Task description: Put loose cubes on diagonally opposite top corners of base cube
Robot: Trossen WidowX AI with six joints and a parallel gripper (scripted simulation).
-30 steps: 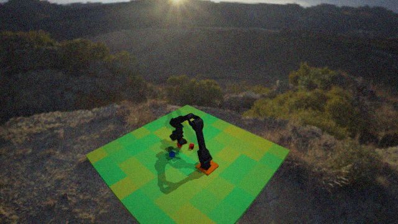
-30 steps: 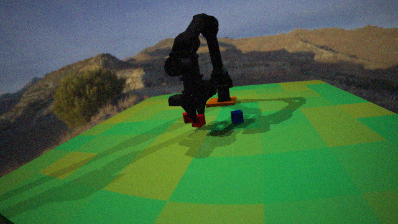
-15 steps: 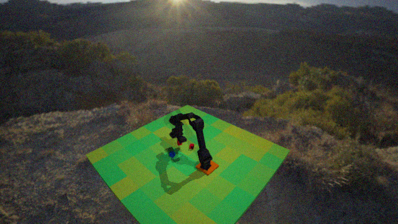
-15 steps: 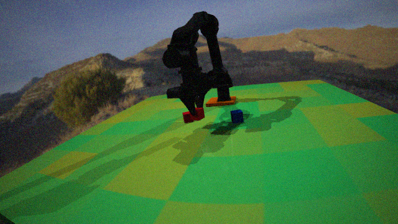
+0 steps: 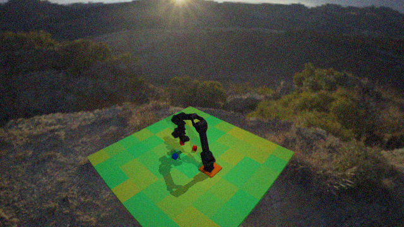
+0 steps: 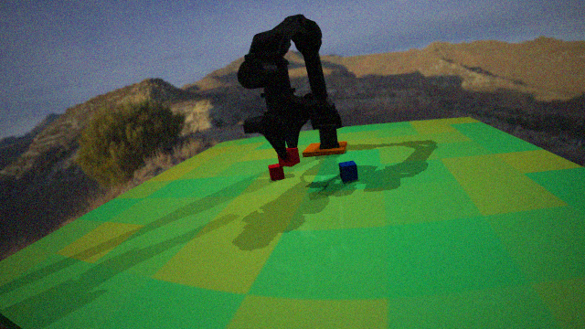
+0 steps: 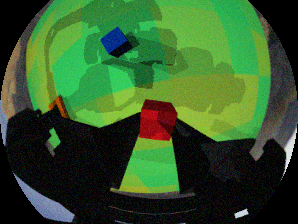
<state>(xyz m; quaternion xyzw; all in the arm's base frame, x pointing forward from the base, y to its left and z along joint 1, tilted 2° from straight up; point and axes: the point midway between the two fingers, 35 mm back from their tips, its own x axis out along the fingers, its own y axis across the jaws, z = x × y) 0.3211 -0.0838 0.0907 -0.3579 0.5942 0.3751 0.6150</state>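
Right now the blue cube is 120 mm to the left of my gripper tip, 50 mm below it and 20 mm behind it.
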